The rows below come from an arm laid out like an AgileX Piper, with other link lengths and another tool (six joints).
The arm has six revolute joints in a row. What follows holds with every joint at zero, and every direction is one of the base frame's.
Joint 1 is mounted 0.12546 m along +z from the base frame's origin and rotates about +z.
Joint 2 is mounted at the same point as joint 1 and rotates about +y.
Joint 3 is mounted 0.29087 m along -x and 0.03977 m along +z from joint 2 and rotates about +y.
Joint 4 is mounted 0.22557 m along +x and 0.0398 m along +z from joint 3 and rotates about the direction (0.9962, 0, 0.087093).
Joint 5 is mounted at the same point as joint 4 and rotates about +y.
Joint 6 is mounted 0.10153 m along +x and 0.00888 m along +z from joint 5 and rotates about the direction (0.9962, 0, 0.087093).
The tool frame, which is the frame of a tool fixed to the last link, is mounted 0.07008 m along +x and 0.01 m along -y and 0.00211 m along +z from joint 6; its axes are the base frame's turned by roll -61.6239, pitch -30.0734 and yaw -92.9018 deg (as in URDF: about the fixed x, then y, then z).
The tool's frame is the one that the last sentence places.
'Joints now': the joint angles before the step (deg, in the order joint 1, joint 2, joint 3, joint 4, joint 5, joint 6). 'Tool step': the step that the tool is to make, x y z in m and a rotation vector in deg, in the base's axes. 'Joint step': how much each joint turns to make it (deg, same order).
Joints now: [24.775 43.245 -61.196 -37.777 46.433 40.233]
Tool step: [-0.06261 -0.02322 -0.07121 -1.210 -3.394 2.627]
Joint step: [-0.470 -21.564 20.852 0.866 -3.818 -2.730]
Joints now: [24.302 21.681 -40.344 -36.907 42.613 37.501]
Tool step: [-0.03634 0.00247 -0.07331 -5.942 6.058 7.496]
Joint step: [-0.004 -14.318 10.930 13.106 5.791 -17.788]
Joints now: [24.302 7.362 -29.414 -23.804 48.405 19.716]
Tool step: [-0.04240 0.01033 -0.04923 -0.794 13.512 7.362]
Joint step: [-0.857 -7.200 0.000 14.909 17.806 -11.909]
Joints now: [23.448 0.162 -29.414 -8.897 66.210 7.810]
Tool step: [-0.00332 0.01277 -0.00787 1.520 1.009 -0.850]
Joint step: [-6.303 -0.515 1.611 6.069 -1.035 -3.799]
